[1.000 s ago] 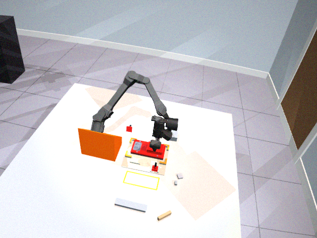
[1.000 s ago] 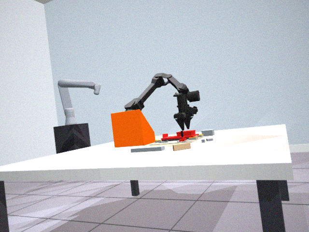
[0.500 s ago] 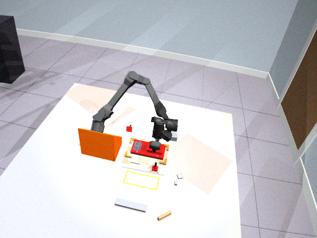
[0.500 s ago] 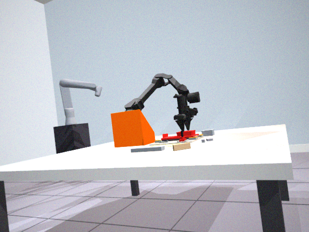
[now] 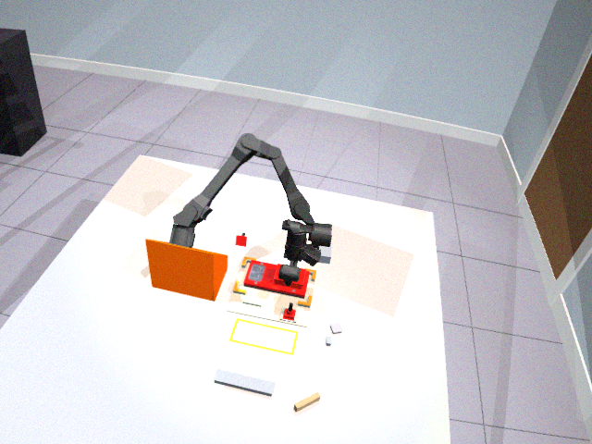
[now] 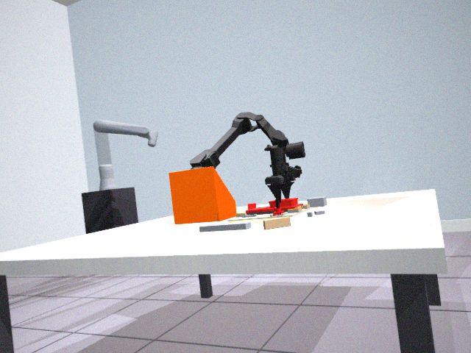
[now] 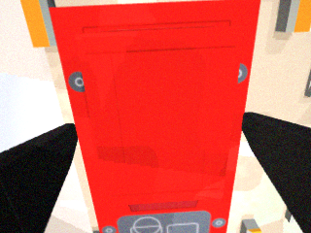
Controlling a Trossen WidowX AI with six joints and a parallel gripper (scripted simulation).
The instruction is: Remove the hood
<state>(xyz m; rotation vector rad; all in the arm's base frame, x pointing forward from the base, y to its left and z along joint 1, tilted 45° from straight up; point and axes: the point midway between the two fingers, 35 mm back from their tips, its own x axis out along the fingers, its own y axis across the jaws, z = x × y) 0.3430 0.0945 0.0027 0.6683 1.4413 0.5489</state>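
Right now the hood is right at my gripper tip. Also, from my gripper tip: grey bar 80 mm behind, 390 mm to the right, 30 mm below; then wooden block 100 mm ahead, 420 mm to the right, 30 mm below; then grey block 100 mm ahead, 160 mm to the left, 30 mm below.
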